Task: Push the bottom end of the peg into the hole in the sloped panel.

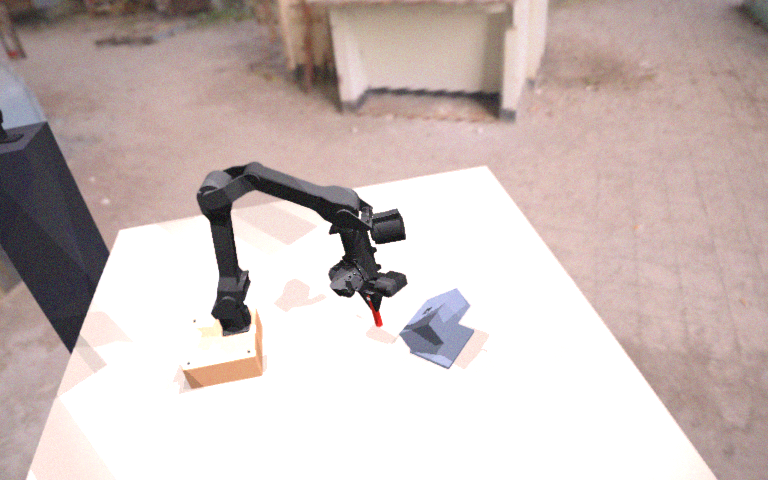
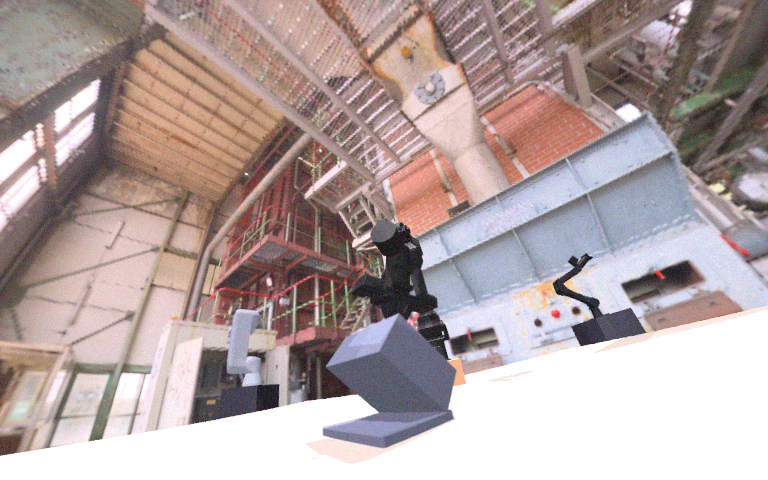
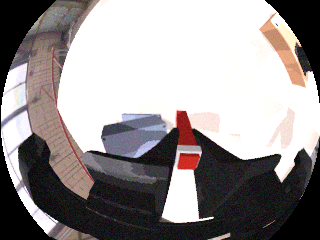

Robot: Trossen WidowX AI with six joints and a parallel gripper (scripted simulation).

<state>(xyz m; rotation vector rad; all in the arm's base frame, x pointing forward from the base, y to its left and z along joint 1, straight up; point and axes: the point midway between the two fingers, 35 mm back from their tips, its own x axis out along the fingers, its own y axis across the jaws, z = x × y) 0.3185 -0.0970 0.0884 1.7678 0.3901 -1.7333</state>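
My gripper tip is now 130 mm short of the sloped panel, 10 mm to the left of it and 60 mm above it. Round my gripper tip: red peg (20 mm above).
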